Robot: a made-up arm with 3 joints.
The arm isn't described. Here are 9 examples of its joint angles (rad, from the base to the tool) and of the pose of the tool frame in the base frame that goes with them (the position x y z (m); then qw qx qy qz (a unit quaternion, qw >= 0)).
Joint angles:
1: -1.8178 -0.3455 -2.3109
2: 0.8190 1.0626 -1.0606
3: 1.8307 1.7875 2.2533
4: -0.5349 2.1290 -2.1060
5: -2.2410 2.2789 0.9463
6: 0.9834 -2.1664 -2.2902
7: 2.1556 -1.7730 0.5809
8: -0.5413 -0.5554 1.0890
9: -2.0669 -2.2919 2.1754
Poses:
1: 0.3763 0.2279 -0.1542 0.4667 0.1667 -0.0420 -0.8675
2: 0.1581 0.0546 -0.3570 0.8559 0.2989 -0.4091 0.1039
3: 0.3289 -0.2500 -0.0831 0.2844 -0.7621 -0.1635 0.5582
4: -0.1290 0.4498 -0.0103 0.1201 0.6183 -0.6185 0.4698
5: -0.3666 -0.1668 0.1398 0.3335 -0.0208 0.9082 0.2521
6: -0.0335 -0.1759 0.5236 0.3720 0.0583 0.8815 0.2848
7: -0.3018 0.1048 0.3517 0.1272 -0.5468 0.5490 -0.6192
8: 0.2802 -0.2632 -0.1185 0.9259 -0.1880 -0.1995 -0.2601
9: 0.0326 0.1937 0.4740 0.4116 0.4765 -0.7766 -0.0223
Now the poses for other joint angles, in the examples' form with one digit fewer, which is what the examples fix.
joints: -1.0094 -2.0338 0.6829
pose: 0.238 -0.050 0.417 0.519 -0.564 -0.637 0.085
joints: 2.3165 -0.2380 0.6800
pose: -0.277 0.142 -0.220 0.072 -0.081 0.087 -0.990
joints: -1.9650 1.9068 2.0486
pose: -0.422 -0.012 -0.027 0.578 -0.344 0.739 -0.024
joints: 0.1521 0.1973 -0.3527
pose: 0.026 -0.201 -0.324 0.990 0.095 -0.025 0.100
